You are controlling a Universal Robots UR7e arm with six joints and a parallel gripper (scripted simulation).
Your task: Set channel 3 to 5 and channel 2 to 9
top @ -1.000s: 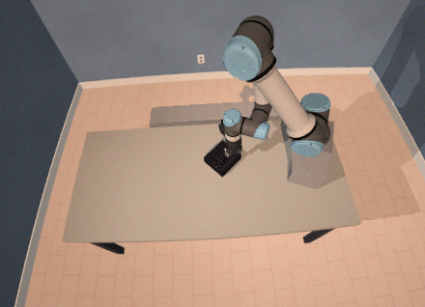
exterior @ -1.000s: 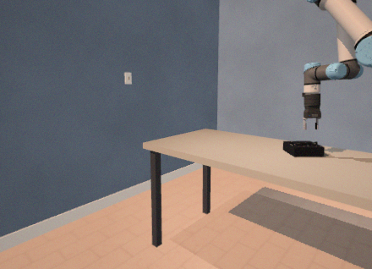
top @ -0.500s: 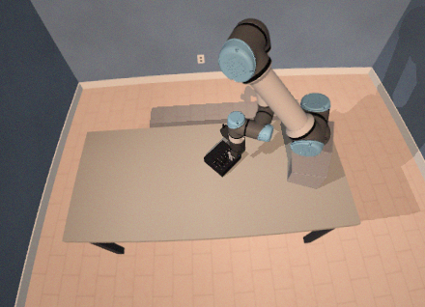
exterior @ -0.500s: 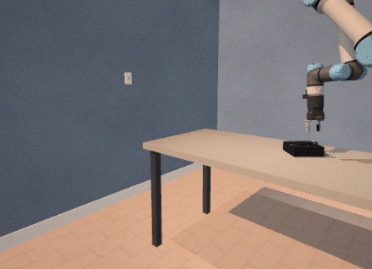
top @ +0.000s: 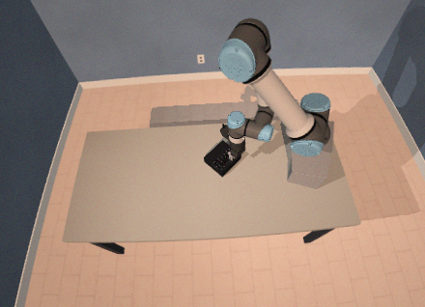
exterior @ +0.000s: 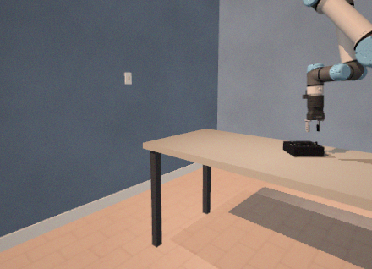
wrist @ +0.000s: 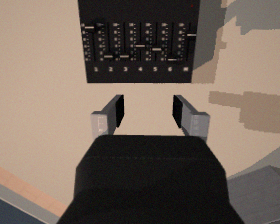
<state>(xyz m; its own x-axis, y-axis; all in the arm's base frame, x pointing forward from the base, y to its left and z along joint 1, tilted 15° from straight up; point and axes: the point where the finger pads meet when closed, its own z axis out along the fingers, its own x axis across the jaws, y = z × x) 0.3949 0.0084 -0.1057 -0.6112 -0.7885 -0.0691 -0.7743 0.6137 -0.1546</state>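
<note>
My gripper is now 9 cm above the channel 3 fader cap and 5 cm short of it. Also, from my hand: channel 4 fader cap: 9 cm below, 5 cm ahead, 3 cm to the right; then channel 6 fader cap: 9 cm below, 5 cm to the right, 1 cm ahead; then channel 5 fader cap: 9 cm below, 4 cm to the right, 3 cm ahead.
</note>
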